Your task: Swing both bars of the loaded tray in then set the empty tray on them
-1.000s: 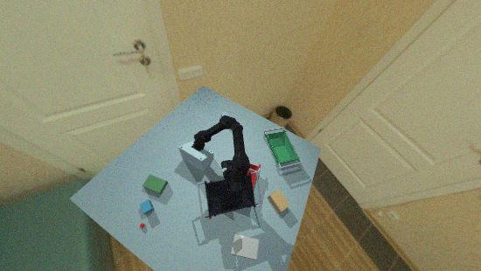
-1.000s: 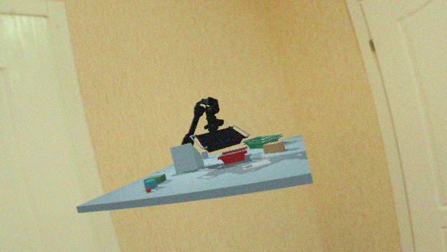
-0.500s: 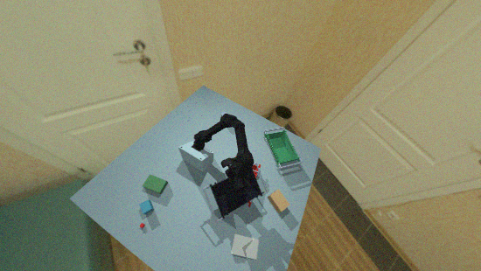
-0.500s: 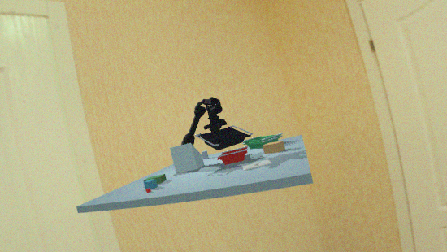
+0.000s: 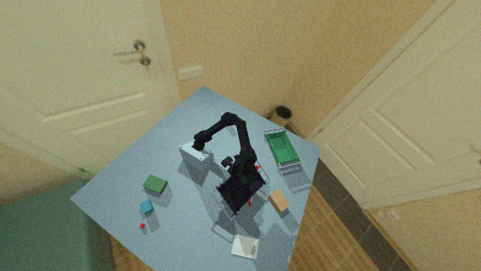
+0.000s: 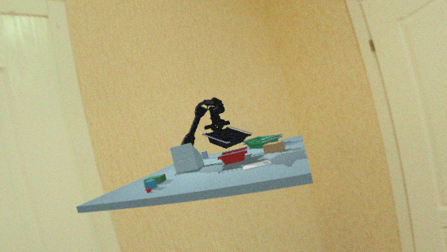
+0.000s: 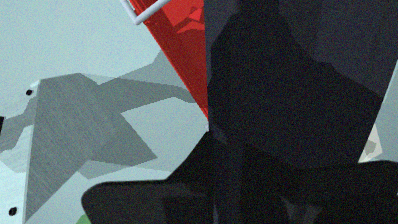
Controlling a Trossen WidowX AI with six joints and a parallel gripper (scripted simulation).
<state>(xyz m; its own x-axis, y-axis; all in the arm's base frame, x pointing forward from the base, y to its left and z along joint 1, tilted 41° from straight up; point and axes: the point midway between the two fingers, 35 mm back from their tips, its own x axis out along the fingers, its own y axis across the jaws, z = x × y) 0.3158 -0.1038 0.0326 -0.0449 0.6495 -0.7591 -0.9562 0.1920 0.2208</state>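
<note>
Now: gripper tip 80 mm short of the black tray and 20 mm to the left of it. From my gripper tip the other things lie so: green block (410 mm behind, 260 mm to the right, 160 mm below); white plate (260 mm ahead, 270 mm to the right, 180 mm below); tan block (340 mm ahead, 60 mm to the left, 150 mm below).
</note>
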